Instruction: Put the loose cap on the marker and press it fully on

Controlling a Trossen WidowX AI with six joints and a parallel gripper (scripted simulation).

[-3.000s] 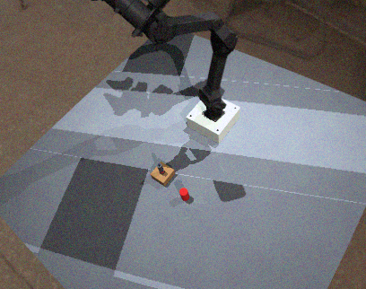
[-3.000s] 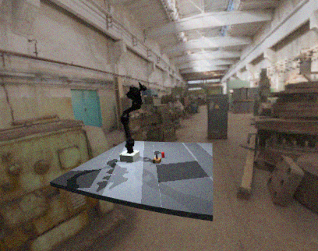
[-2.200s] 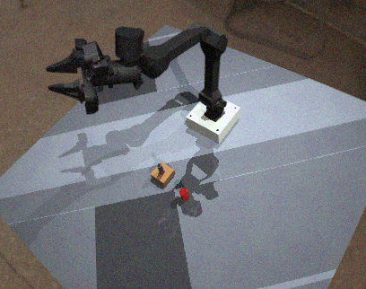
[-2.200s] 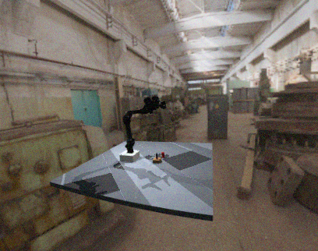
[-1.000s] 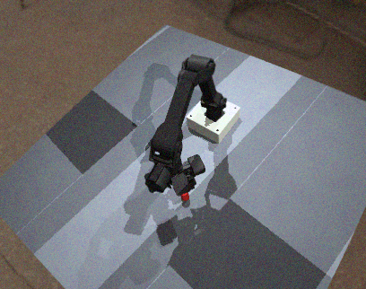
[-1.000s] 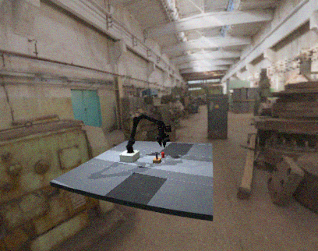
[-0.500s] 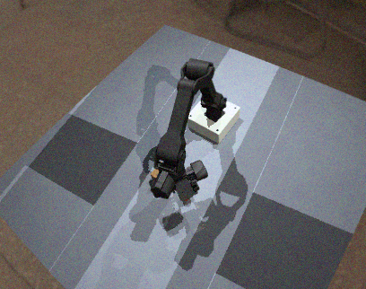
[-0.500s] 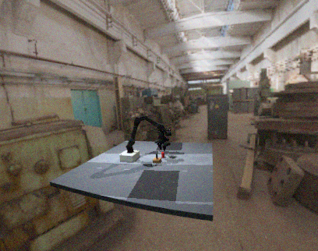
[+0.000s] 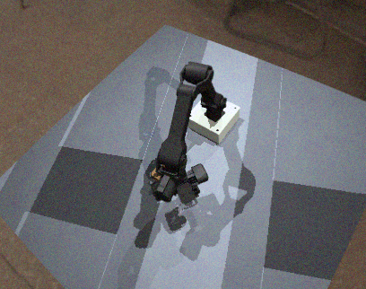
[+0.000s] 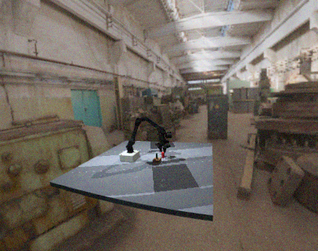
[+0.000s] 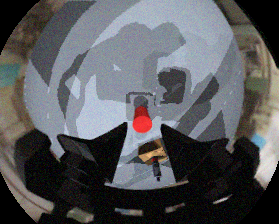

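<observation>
The red cap lies 3 cm below my gripper tip.
</observation>
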